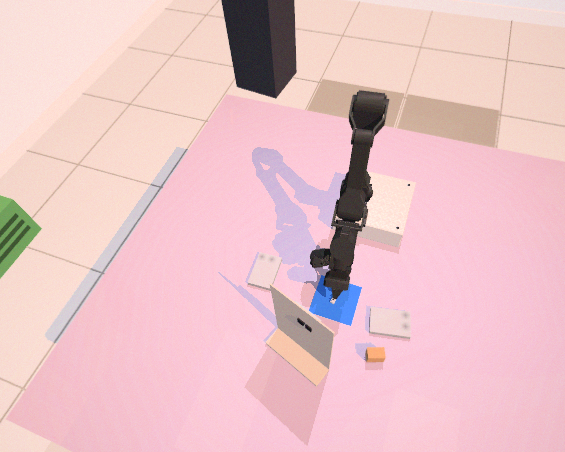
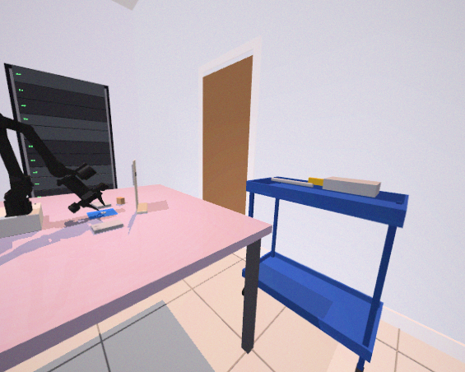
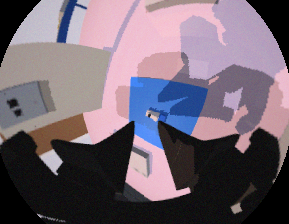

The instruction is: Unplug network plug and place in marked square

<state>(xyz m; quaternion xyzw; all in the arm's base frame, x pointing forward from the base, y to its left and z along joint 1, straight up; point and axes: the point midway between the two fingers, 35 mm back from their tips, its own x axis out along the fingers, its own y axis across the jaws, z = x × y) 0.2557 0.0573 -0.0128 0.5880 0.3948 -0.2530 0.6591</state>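
Now: gripper tip 20 mm above the network plug. From my gripper tip the other things lie so: blue marked square 30 mm below; then upright panel 170 mm ahead, 20 mm to the right, 100 mm above; then small orange block 100 mm ahead, 150 mm to the left, 10 mm below.
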